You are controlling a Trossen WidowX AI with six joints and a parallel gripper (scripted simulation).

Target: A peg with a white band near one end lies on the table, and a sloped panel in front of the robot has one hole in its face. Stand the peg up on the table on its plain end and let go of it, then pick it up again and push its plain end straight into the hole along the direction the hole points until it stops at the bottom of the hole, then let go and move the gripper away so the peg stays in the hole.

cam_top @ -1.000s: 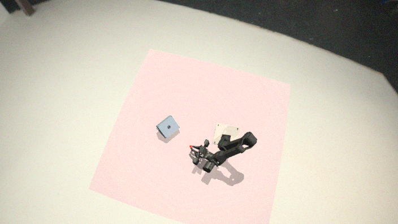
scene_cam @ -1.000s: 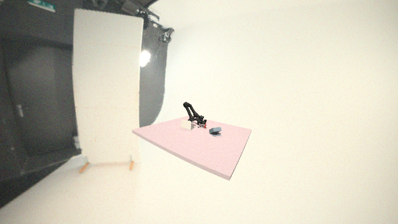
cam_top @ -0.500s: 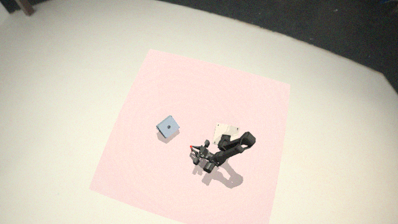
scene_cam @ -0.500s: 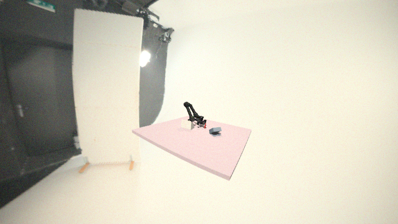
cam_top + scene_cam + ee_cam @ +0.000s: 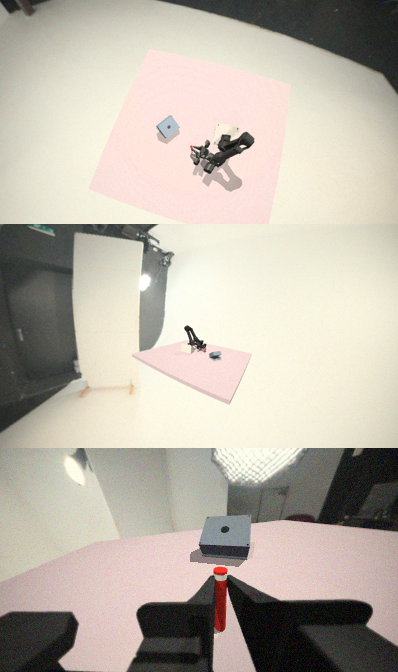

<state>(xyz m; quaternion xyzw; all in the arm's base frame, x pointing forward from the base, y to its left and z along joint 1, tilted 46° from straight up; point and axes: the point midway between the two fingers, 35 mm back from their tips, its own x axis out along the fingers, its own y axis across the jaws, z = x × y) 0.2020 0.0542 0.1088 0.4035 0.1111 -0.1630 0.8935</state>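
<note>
Right now my gripper tip is 10 mm above the red peg. Also, from my gripper tip: panel (190 mm ahead, 130 mm to the right, 10 mm below).
</note>
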